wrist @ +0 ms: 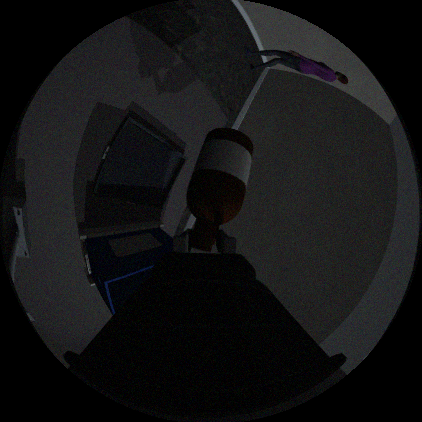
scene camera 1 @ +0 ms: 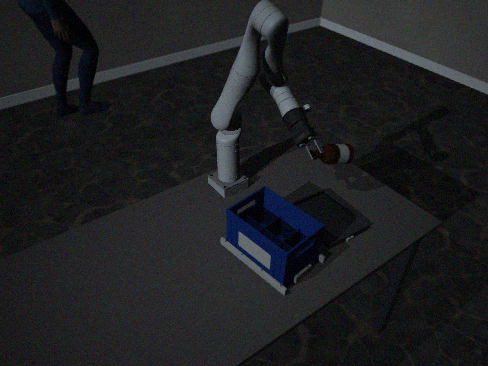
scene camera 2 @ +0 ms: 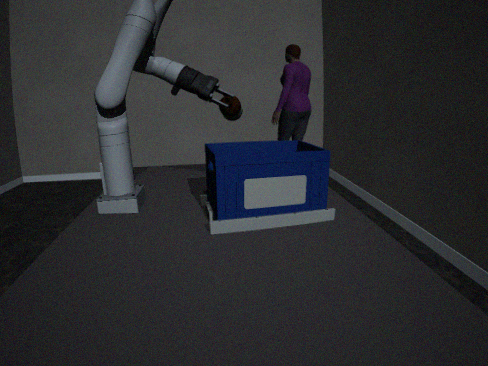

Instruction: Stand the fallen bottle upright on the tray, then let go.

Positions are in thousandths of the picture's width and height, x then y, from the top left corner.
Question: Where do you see a bottle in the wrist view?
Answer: At 508, 463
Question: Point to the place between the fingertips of my gripper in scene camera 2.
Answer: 472, 280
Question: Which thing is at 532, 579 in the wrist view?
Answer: My gripper.
